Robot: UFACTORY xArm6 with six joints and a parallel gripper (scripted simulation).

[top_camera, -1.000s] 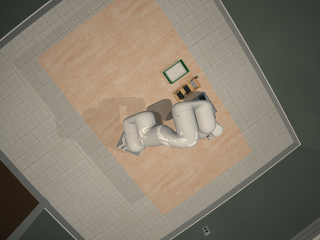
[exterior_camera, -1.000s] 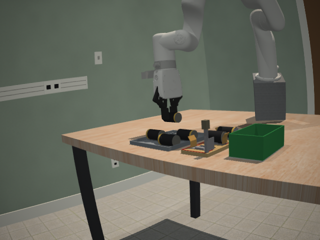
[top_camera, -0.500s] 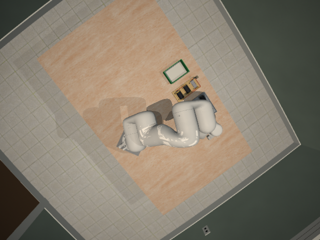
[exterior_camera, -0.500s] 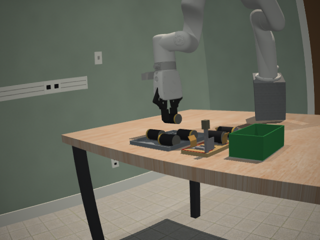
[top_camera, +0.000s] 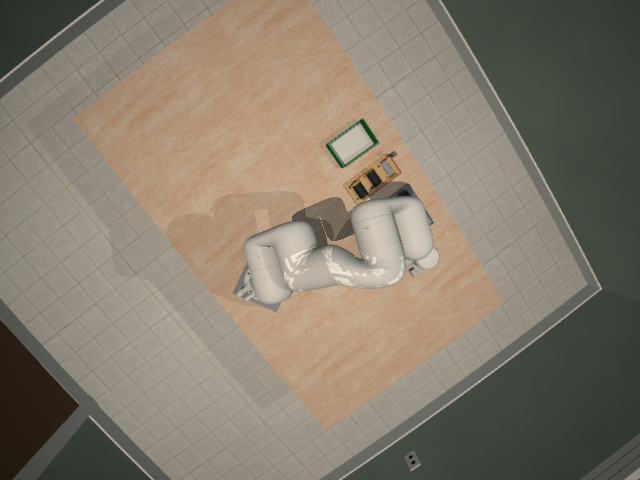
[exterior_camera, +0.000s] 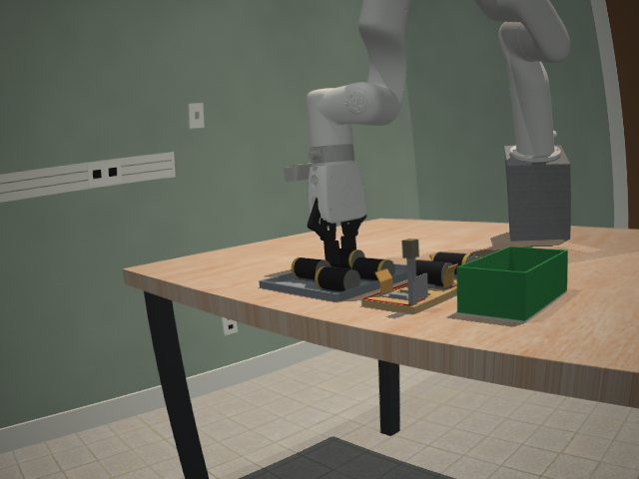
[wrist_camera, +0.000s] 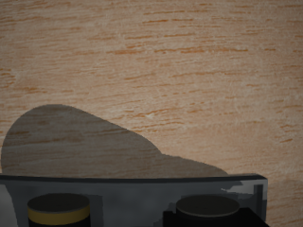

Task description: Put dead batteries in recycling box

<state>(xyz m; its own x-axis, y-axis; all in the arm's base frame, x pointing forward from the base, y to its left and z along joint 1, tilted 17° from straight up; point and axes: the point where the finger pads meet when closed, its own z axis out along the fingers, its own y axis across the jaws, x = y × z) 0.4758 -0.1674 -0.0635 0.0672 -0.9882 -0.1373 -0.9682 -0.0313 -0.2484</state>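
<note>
My gripper is now 60 mm short of the grey tray, 60 mm to the right of it and 30 mm above it. Also, from my hand: green recycling box (40 mm ahead, 390 mm to the left, 20 mm below).
</note>
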